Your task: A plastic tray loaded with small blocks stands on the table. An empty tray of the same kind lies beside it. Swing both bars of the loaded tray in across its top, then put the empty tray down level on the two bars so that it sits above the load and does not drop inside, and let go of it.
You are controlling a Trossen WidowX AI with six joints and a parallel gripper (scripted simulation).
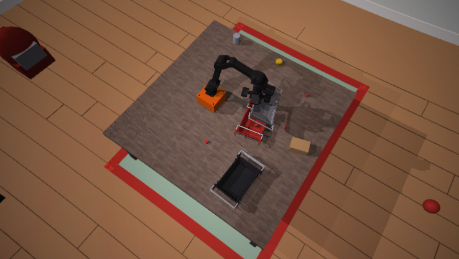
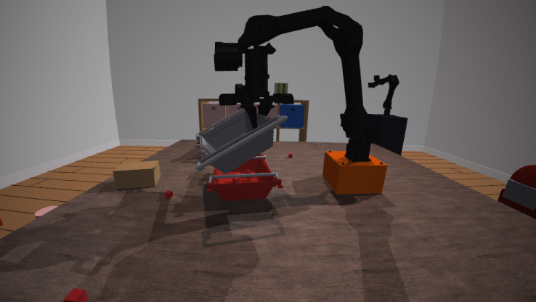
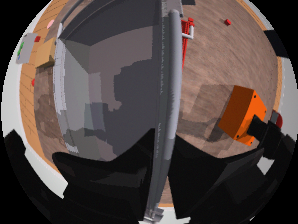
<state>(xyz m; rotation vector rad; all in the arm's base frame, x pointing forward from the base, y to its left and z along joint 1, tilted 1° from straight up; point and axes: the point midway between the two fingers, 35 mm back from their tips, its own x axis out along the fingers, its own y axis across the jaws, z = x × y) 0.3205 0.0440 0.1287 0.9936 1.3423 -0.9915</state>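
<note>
Now: the grey tray 70 mm ahead of my gripper tip and 20 mm to the left of it. Also, from my gripper tip: cardboard box (390 mm ahead, 150 mm below, 60 mm to the right); grey cylinder (520 mm to the left, 460 mm behind, 140 mm below); yellow disc (510 mm to the left, 170 mm below, 60 mm behind).
</note>
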